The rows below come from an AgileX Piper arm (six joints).
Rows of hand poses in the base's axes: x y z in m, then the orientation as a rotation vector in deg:
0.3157, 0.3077, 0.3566, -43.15, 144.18, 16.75
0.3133, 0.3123, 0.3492, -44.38, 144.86, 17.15
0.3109, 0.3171, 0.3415, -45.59, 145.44, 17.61
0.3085, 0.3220, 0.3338, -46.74, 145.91, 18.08
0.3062, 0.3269, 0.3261, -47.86, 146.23, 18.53
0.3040, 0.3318, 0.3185, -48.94, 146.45, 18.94
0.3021, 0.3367, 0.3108, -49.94, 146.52, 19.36
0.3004, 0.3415, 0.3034, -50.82, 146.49, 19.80
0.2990, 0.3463, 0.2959, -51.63, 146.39, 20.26
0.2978, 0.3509, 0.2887, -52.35, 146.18, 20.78
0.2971, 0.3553, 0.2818, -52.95, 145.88, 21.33
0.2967, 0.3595, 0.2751, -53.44, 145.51, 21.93
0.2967, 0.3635, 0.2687, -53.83, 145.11, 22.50
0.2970, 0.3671, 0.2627, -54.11, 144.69, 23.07
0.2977, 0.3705, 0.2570, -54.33, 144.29, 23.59
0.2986, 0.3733, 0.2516, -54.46, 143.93, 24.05
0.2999, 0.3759, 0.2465, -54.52, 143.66, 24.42
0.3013, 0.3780, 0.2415, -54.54, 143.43, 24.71
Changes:
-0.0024, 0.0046, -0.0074, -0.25, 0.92, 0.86
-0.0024, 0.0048, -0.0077, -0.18, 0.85, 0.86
-0.0024, 0.0049, -0.0077, -0.12, 0.75, 0.83
-0.0023, 0.0049, -0.0077, -0.08, 0.61, 0.82
-0.0022, 0.0049, -0.0076, -0.07, 0.51, 0.79
-0.0019, 0.0049, -0.0077, 0.00, 0.37, 0.75
-0.0017, 0.0048, -0.0074, 0.08, 0.27, 0.69
-0.0014, 0.0048, -0.0075, 0.13, 0.20, 0.65
-0.0012, 0.0046, -0.0072, 0.22, 0.11, 0.61
-0.0007, 0.0044, -0.0069, 0.30, 0.03, 0.54
-0.0004, 0.0042, -0.0067, 0.38, -0.03, 0.48
0.0000, 0.0040, -0.0064, 0.40, -0.08, 0.41
0.0003, 0.0036, -0.0060, 0.43, -0.12, 0.34
0.0007, 0.0034, -0.0057, 0.41, -0.13, 0.29
0.0009, 0.0028, -0.0054, 0.38, -0.13, 0.21
0.0013, 0.0026, -0.0051, 0.31, -0.09, 0.14
0.0014, 0.0021, -0.0050, 0.26, -0.09, 0.09

